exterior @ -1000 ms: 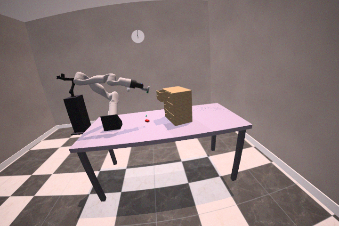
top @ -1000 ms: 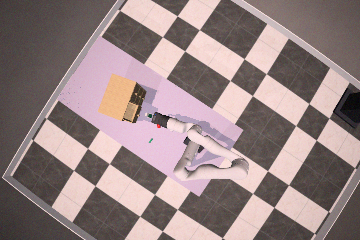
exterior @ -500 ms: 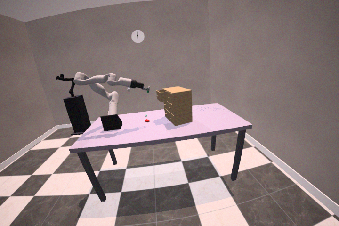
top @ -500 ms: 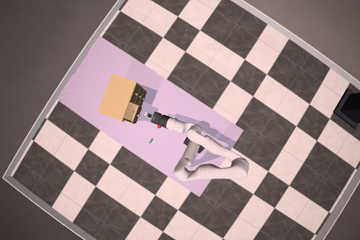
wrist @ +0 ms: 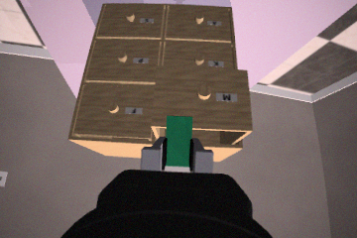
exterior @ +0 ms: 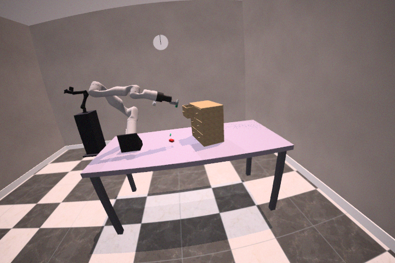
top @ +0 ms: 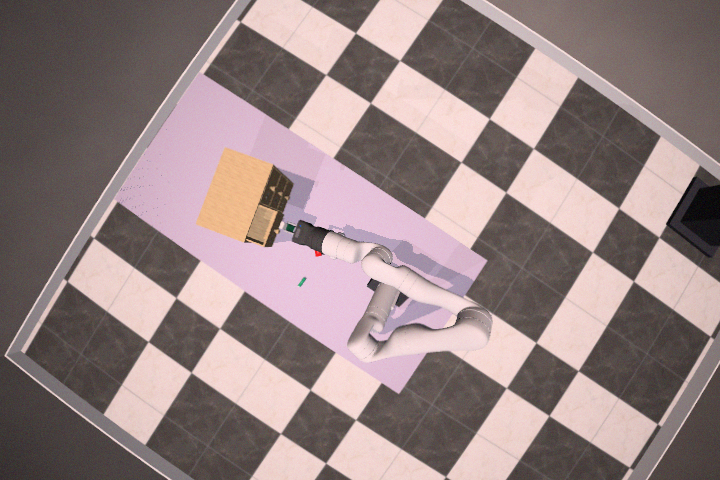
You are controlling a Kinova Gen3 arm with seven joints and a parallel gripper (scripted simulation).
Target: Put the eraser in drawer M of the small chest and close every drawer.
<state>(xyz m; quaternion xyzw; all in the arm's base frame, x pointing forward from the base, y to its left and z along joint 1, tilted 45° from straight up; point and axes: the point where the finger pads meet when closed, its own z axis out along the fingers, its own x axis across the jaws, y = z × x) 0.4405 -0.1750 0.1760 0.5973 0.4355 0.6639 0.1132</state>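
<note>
My hand is 15 cm short of the drawer, 11 cm above it and 7 cm to the right of it. Round my hand: eraser (2 cm ahead); then small red block (34 cm below, 7 cm behind, 4 cm to the left); then green piece (35 cm below, 21 cm to the left, 10 cm behind).
</note>
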